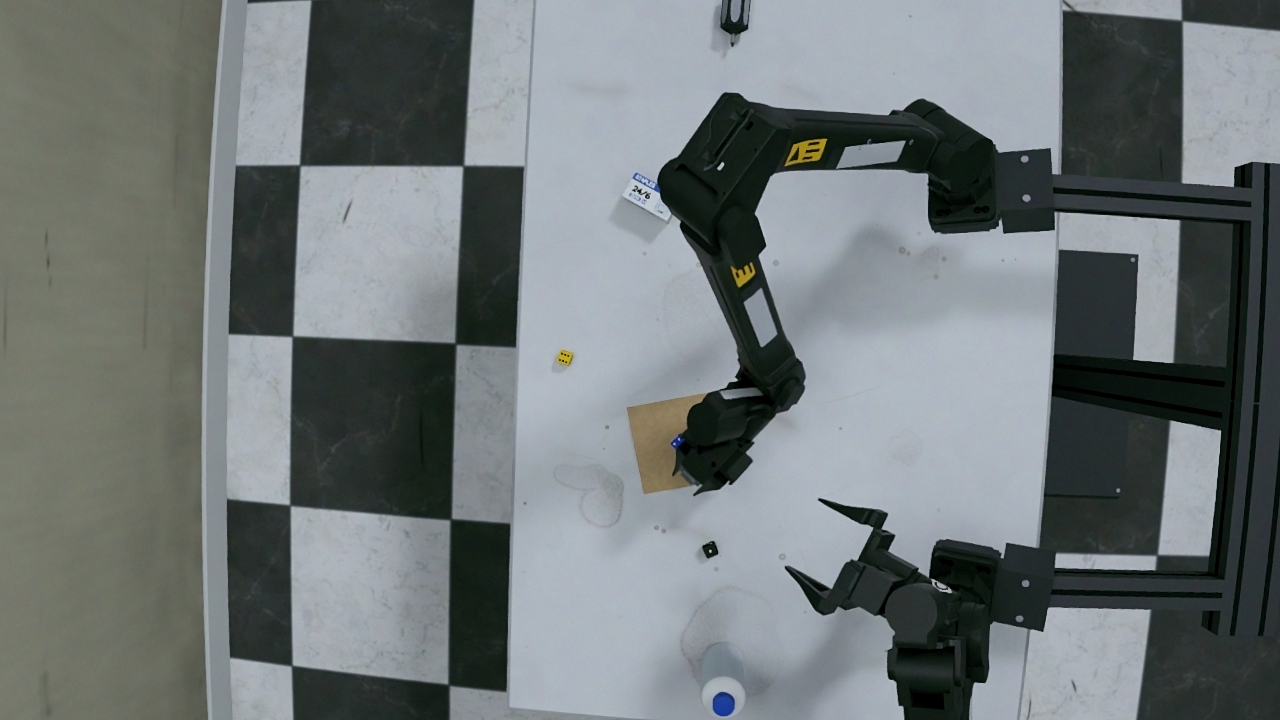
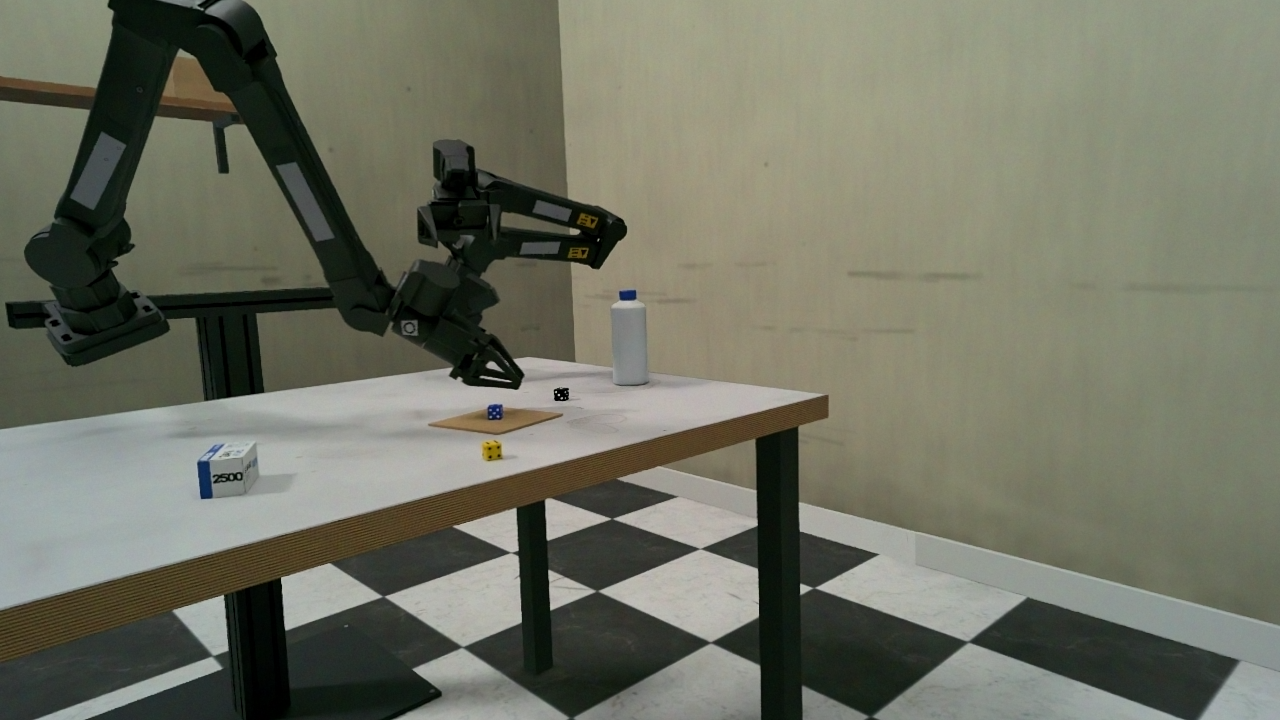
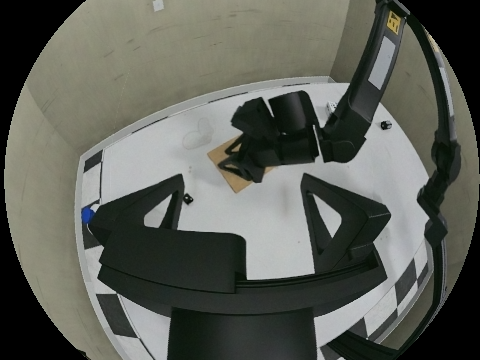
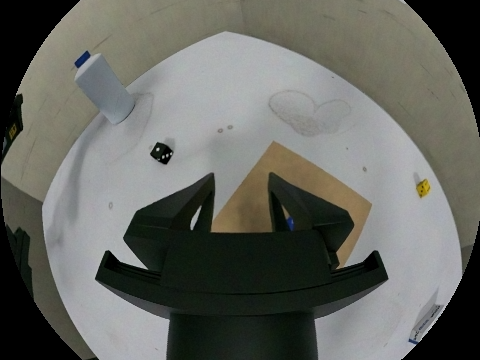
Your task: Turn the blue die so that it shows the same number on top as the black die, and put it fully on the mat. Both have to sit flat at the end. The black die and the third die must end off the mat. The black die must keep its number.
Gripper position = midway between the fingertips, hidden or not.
In view: my left gripper (image 2: 466,244), my right gripper (image 2: 520,382), a tan mat (image 1: 654,426) and a white bottle (image 2: 628,317).
The tan mat shows as well in image 2 (image 2: 514,419), in image 3 (image 3: 218,154) and in image 4 (image 4: 247,210). The white bottle also shows in image 4 (image 4: 95,76). My left gripper also shows in image 1 (image 1: 802,533) and in image 3 (image 3: 242,179).
